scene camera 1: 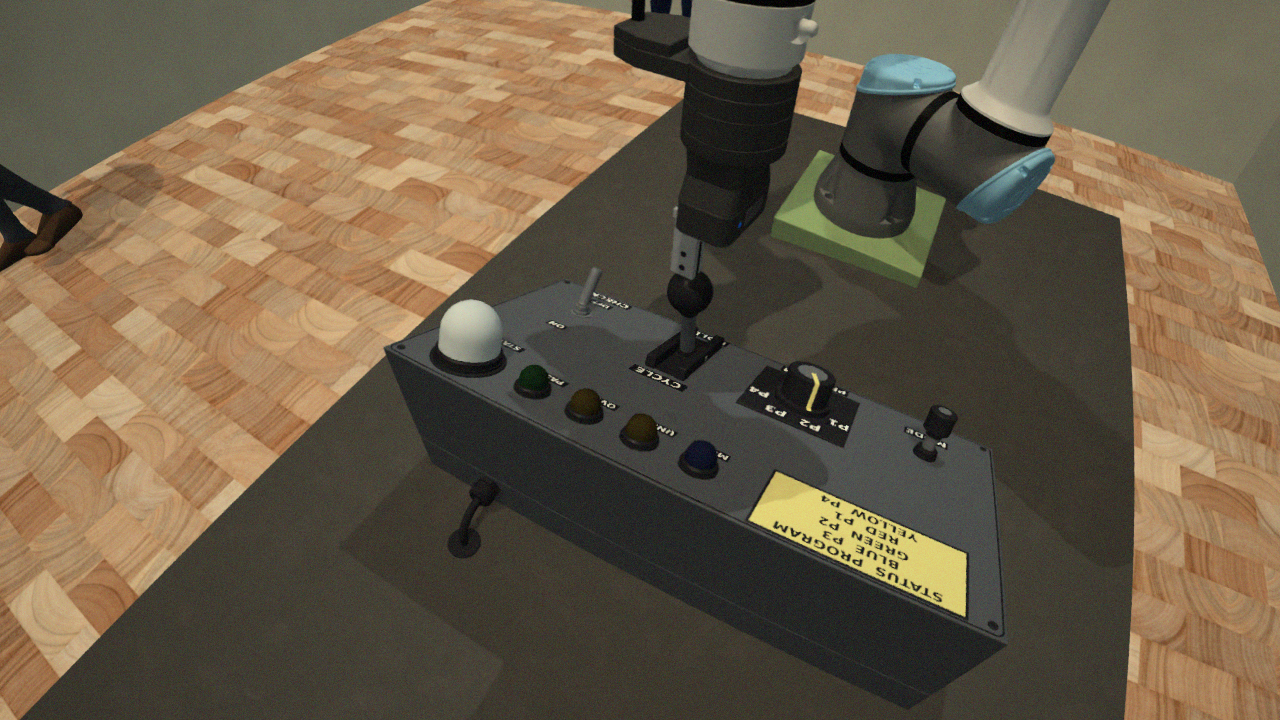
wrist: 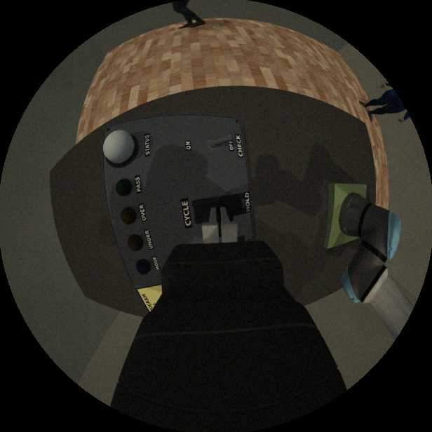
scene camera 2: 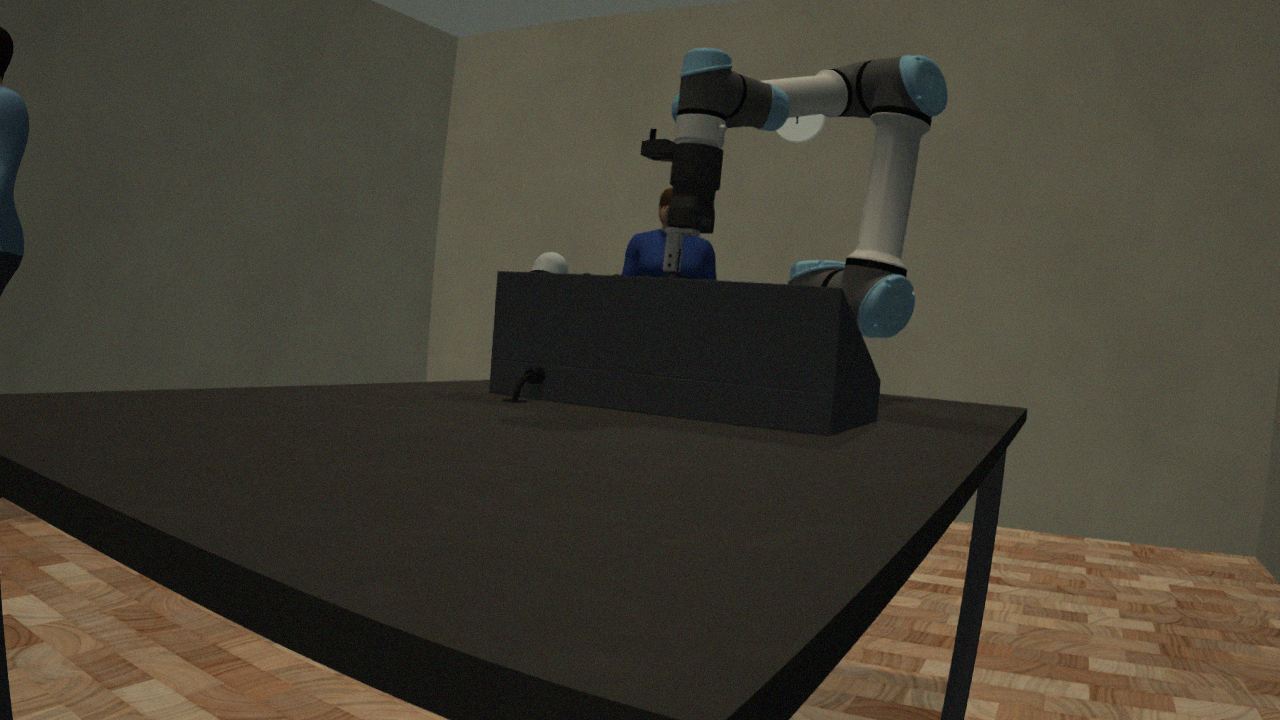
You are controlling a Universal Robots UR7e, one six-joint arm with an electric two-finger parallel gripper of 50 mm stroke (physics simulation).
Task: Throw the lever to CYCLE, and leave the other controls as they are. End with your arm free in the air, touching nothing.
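Where they show: gripper, between the fingertips: [scene camera 1: 685,270] [scene camera 2: 671,271]; arm's base, origin of its link: [scene camera 1: 862,205].
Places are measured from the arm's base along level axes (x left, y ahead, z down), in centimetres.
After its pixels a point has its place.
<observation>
The lever [scene camera 1: 690,293] @[x -7.0, y 47.7, z -15.7 cm], a black ball knob on a grey shaft, stands roughly upright in its black slot [scene camera 1: 666,360] @[x -8.6, y 48.4, z -7.2 cm] [wrist: 202,211] on the console [scene camera 1: 716,546] @[x 3.8, y 64.7, z -10.1 cm] [scene camera 2: 662,349] @[x 0.4, y 64.7, z -5.3 cm] [wrist: 167,127]. The CYCLE label [scene camera 1: 657,377] @[x -7.7, y 51.8, z -8.7 cm] [wrist: 186,213] lies at one end of the slot, the HOLD label [wrist: 247,201] at the other. My gripper [scene camera 1: 685,265] @[x -8.3, y 46.1, z -16.5 cm] [scene camera 2: 671,265] @[x -8.3, y 46.1, z -16.5 cm] [wrist: 218,216] is shut and empty, pointing down at the knob. In scene camera 1 the knob hides its fingertips; whether they touch is unclear. The knob is not distinct in the wrist view.
A toggle switch [scene camera 1: 588,291] @[x -19.4, y 44.7, z -8.2 cm] [wrist: 220,142] and white dome [scene camera 1: 470,333] @[x -19.3, y 61.2, z -16.8 cm] [scene camera 2: 550,263] @[x -19.5, y 61.9, z -15.9 cm] [wrist: 119,146] stand on the lever's one side. A rotary knob [scene camera 1: 808,386] @[x 4.5, y 46.8, z -9.5 cm] and small black-capped lever [scene camera 1: 938,422] @[x 16.0, y 45.6, z -10.0 cm] stand on the other. Several small lamps line the CYCLE side.
</observation>
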